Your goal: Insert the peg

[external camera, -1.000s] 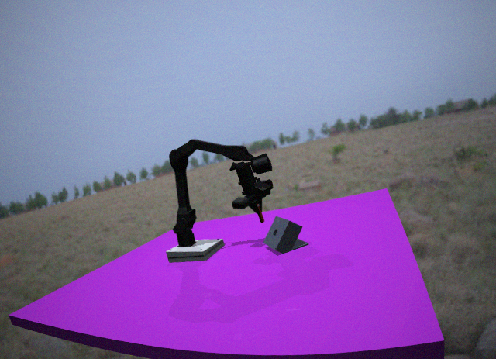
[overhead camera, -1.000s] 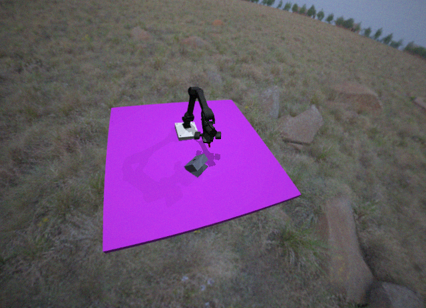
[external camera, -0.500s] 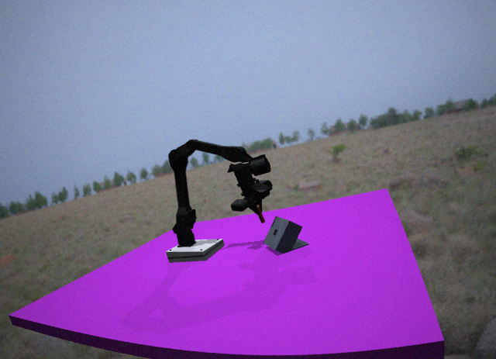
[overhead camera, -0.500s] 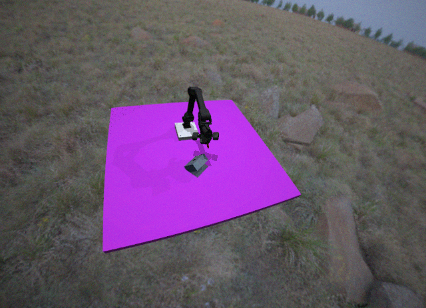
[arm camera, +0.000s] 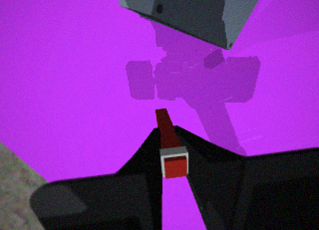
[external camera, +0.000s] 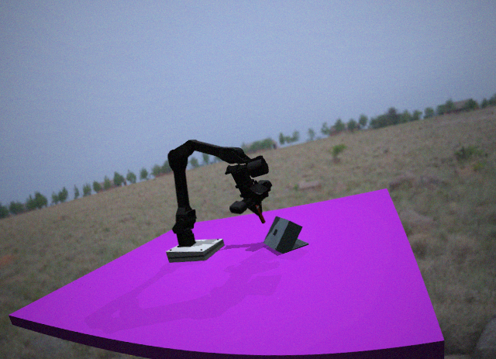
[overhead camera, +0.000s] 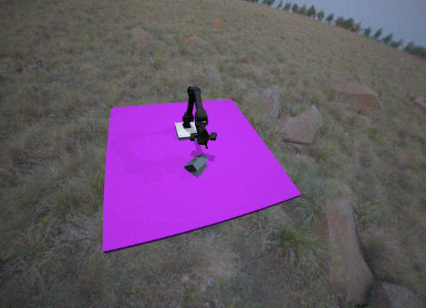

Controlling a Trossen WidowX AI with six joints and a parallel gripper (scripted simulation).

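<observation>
My gripper tip is now 9 cm short of the grey sloped panel, 11 cm to the left of it and 7 cm above it. The rest, counted from my gripper tip: red peg 2 cm above.
</observation>
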